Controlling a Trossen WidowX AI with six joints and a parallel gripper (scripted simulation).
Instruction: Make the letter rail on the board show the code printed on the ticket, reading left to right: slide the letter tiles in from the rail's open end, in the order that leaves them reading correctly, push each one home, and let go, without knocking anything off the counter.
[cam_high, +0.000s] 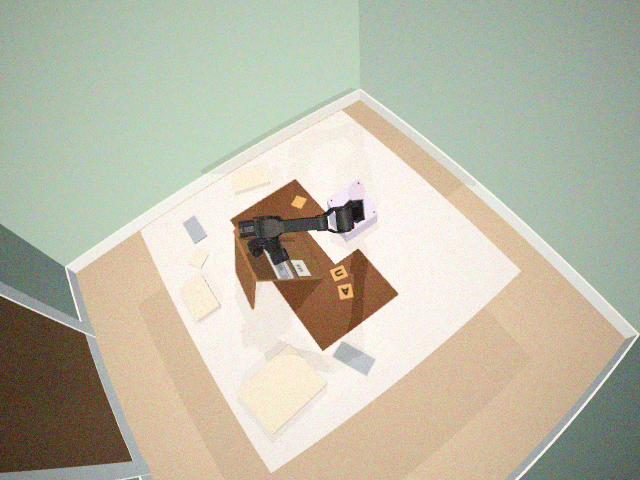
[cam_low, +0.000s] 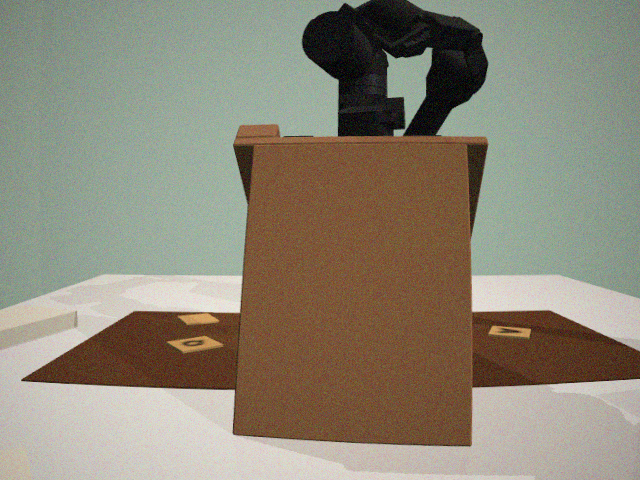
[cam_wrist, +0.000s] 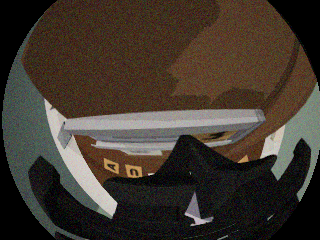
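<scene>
My gripper tip is now 9 cm to the right of the white ticket, 8 cm above it and 4 cm past it. Round my gripper tip: brown mat: 17 cm below, 16 cm behind, 3 cm to the left.
</scene>
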